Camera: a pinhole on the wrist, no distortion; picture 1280 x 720 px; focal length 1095.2 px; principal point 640.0 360.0 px. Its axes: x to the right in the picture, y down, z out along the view. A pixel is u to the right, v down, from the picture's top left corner.
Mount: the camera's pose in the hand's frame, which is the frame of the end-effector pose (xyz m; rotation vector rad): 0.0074 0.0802 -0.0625 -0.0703 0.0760 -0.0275
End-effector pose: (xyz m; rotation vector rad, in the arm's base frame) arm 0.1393 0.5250 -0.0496 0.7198 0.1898 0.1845
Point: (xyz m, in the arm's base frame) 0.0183 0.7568 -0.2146
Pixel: behind the camera
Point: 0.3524 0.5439 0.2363
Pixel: 1121.6 641.7
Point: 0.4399 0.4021 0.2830
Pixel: 1065.0 345.2
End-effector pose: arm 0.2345 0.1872 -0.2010 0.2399 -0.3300 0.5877
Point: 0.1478 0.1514 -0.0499
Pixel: 381.6 82.7
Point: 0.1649 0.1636 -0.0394
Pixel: 495.9 95.5
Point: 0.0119 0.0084 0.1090
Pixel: 168.7 127.5
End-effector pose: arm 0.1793 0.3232 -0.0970 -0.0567 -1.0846 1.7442
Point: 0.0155 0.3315 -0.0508
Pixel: 1157.4 346.8
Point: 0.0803 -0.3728 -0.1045
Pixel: outside the picture
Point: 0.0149 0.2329 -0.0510
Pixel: 646.6 349.3
